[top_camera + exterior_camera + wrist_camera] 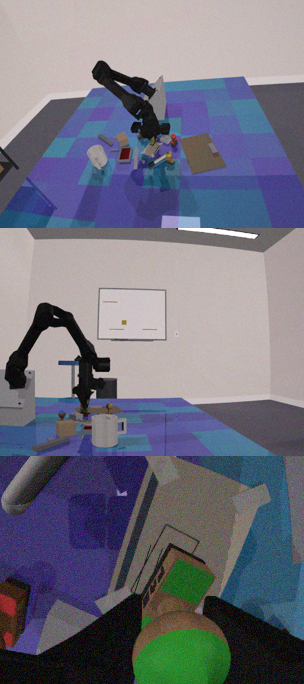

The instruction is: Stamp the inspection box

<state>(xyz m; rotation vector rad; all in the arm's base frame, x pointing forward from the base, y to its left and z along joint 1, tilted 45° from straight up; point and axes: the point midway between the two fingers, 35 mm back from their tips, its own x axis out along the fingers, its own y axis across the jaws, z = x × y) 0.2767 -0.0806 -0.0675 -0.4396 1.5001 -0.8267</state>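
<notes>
Now: gripper tip 6 cm above the card and 1 cm to the left of it. The rest, counted from my gripper tip: grey nut block (6 cm to the left, 4 cm below, 4 cm behind); then marker (10 cm ahead, 5 cm below, 1 cm to the left); then green-knobbed stamp (right at my gripper tip).
</notes>
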